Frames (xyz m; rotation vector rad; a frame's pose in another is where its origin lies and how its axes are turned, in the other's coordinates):
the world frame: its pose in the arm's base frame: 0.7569 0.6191 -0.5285 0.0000 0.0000 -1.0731
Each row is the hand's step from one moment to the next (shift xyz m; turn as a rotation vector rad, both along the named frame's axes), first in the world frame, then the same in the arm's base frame.
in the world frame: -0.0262 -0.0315 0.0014 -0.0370 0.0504 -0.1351
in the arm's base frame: -0.0402 0.0080 0.0014 0.0266 0.0566 -0.1351
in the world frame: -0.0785 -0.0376 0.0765 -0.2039 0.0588 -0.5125
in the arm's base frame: -0.0705 0.0510 0.0765 -0.0457 0.2072 -0.5125
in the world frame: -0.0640 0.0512 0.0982 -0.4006 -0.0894 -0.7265
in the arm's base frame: 0.0144 0.0807 0.0982 -0.2698 0.3093 -0.7265
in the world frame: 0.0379 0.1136 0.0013 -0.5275 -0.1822 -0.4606
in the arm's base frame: 0.1179 0.0209 0.0013 -0.4119 0.3765 -0.4606
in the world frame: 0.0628 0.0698 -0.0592 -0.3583 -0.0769 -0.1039
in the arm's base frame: 0.0913 -0.0219 -0.0592 -0.2386 0.2781 -0.1039
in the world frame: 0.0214 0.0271 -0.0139 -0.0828 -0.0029 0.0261
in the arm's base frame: 0.0340 -0.0059 -0.0139 -0.0421 0.0714 0.0261
